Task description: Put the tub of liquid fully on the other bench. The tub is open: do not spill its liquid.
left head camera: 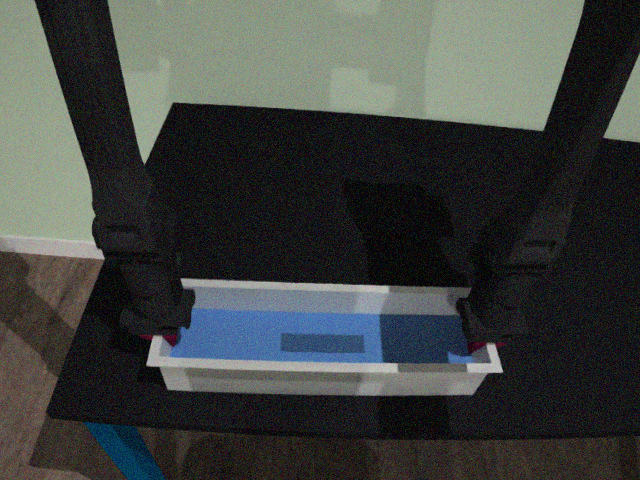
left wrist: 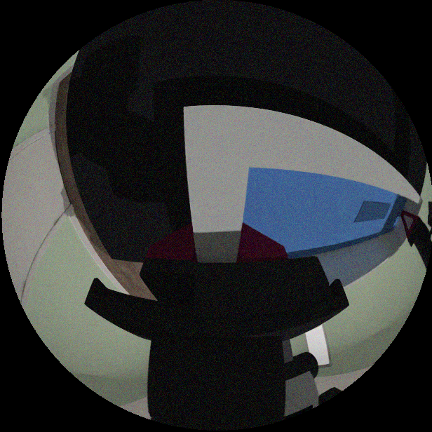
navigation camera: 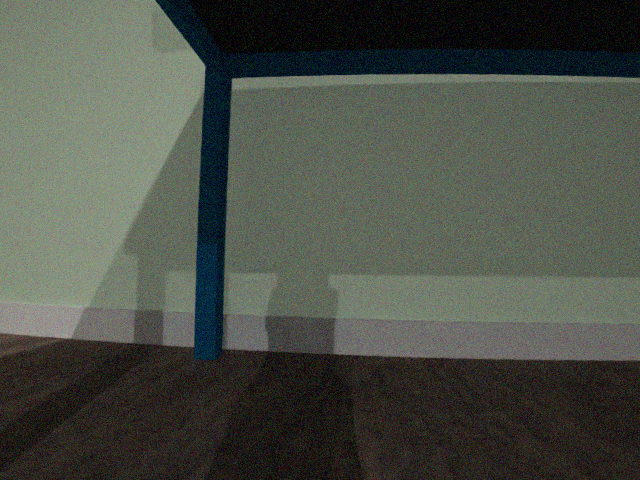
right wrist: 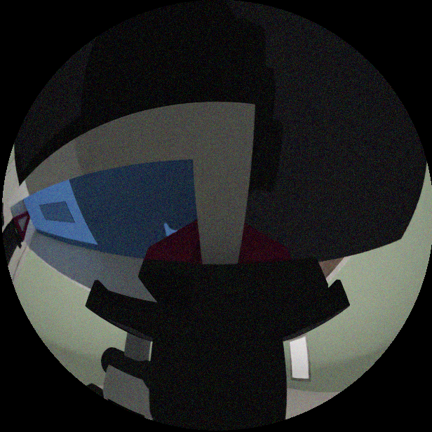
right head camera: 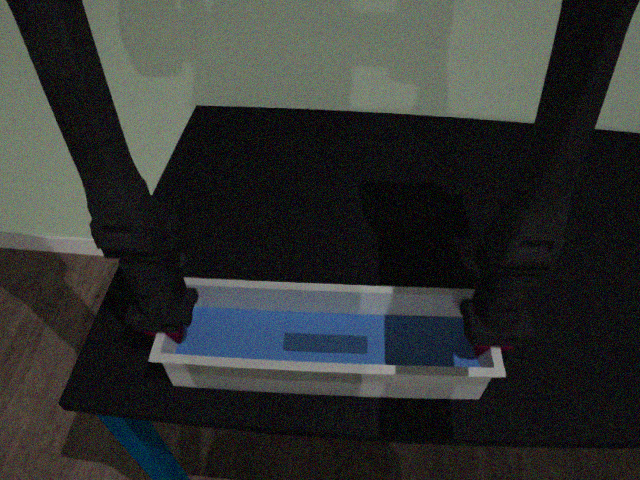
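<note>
The white open tub (left head camera: 323, 335) holds blue liquid (left head camera: 270, 333) that lies level inside it. The tub is over the front part of the black bench top (left head camera: 318, 190). My left gripper (left head camera: 163, 333) is shut on the tub's left end wall; the left wrist view shows the wall between the maroon fingers (left wrist: 217, 241). My right gripper (left head camera: 482, 340) is shut on the tub's right end wall, which the right wrist view shows between the fingers (right wrist: 219, 241). Both grippers also show in the right head view, left (right head camera: 168, 330) and right (right head camera: 485, 345), at the ends of the tub (right head camera: 325, 340).
The bench's front edge runs just below the tub. A blue bench leg (left head camera: 123, 452) stands at the lower left and shows in the navigation view (navigation camera: 209, 214). A pale green wall is behind the bench; brown floor lies below.
</note>
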